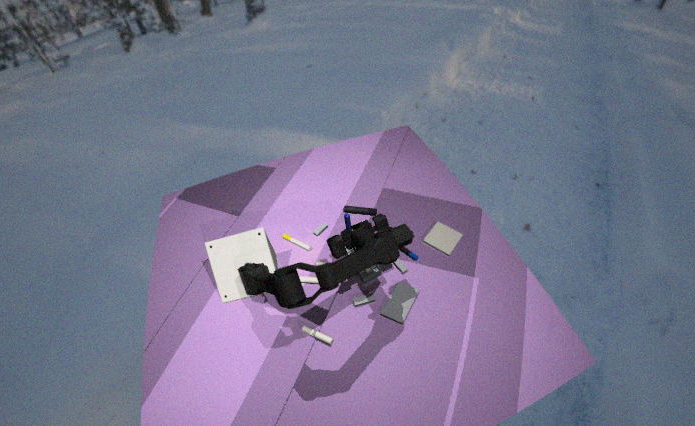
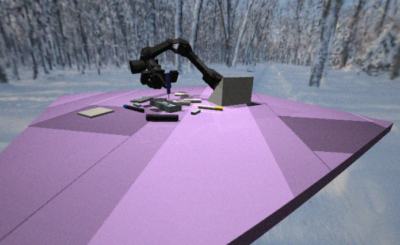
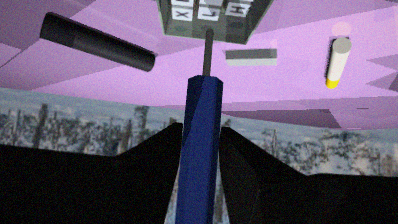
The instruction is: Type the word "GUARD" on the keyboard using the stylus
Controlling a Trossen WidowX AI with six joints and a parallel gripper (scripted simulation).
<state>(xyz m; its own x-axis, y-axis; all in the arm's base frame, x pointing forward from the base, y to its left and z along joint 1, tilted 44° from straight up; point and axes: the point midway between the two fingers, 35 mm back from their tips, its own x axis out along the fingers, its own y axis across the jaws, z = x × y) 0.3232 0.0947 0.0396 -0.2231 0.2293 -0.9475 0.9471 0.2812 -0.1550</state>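
The grey block lies 210 mm to the right of my gripper tip and 100 mm below it. Also, from my gripper tip: blue-tipped pen: 180 mm ahead, 90 mm below, 70 mm to the right; yellow-tipped marker: 190 mm behind, 90 mm below, 70 mm to the left; black stylus: 150 mm to the left, 90 mm below, 60 mm ahead.
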